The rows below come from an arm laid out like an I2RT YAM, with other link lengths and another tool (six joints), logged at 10 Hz.
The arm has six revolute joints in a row. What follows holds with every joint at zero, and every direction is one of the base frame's.
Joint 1 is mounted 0.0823 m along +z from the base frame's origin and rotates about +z.
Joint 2 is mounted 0.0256 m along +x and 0.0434 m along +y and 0.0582 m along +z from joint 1 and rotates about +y.
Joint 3 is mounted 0.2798 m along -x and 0.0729 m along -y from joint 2 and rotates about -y.
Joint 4 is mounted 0.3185 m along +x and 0.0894 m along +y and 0.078 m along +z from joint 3 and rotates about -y.
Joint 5 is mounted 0.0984 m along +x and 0.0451 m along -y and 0.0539 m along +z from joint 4 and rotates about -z.
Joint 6 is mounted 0.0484 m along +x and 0.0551 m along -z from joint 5 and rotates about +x.
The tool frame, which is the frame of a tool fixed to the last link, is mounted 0.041 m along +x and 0.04 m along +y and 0.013 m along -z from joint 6; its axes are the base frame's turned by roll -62, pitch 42.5 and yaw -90 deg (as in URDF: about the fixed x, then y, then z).
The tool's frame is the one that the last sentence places.
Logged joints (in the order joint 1, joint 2, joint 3, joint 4, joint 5, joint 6), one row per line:
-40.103, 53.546, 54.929, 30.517, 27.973, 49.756
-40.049, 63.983, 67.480, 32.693, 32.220, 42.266
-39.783, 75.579, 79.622, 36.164, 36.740, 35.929
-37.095, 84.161, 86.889, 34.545, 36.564, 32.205
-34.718, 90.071, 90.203, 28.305, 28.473, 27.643
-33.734, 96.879, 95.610, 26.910, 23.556, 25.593
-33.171, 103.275, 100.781, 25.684, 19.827, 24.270
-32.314, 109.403, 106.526, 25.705, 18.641, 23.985
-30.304, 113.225, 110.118, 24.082, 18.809, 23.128
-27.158, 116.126, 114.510, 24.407, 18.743, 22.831
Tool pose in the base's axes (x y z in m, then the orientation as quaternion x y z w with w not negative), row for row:
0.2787, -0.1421, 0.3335, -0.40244, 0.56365, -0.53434, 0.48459
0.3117, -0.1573, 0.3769, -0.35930, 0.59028, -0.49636, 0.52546
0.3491, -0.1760, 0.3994, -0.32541, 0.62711, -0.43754, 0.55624
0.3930, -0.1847, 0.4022, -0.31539, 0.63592, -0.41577, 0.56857
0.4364, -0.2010, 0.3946, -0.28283, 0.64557, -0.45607, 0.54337
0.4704, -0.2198, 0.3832, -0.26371, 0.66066, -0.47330, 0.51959
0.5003, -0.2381, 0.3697, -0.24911, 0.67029, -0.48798, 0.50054
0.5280, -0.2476, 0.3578, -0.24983, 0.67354, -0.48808, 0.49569
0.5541, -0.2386, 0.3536, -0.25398, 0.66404, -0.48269, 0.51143
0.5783, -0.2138, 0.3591, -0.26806, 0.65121, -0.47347, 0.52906
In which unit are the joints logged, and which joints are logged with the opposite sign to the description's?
The joints are logged in degrees. Opposite sign: joint 4, joint 5, joint 6.
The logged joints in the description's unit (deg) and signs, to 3 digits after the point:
-40.103, 53.546, 54.929, -30.517, -27.973, -49.756
-40.049, 63.983, 67.480, -32.693, -32.220, -42.266
-39.783, 75.579, 79.622, -36.164, -36.740, -35.929
-37.095, 84.161, 86.889, -34.545, -36.564, -32.205
-34.718, 90.071, 90.203, -28.305, -28.473, -27.643
-33.734, 96.879, 95.610, -26.910, -23.556, -25.593
-33.171, 103.275, 100.781, -25.684, -19.827, -24.270
-32.314, 109.403, 106.526, -25.705, -18.641, -23.985
-30.304, 113.225, 110.118, -24.082, -18.809, -23.128
-27.158, 116.126, 114.510, -24.407, -18.743, -22.831

